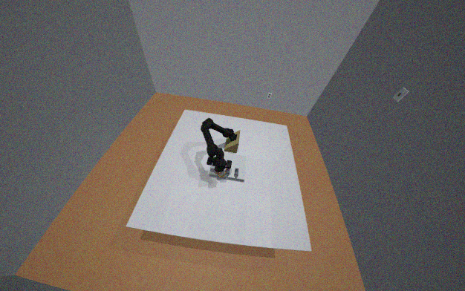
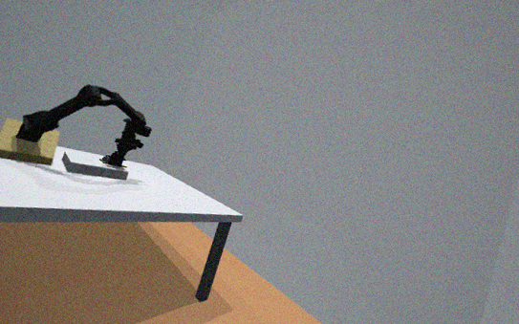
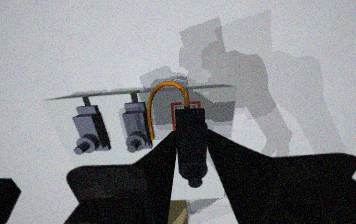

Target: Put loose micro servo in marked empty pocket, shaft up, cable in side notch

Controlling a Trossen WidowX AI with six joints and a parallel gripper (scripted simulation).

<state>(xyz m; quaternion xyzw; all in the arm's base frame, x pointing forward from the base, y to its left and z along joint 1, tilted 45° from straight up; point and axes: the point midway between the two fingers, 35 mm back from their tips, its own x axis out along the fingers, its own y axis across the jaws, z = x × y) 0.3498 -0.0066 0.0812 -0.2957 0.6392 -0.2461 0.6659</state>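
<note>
Now: the deck 13 cm behind my gripper tip, 7 cm to the left of it and 8 cm below it.
</note>
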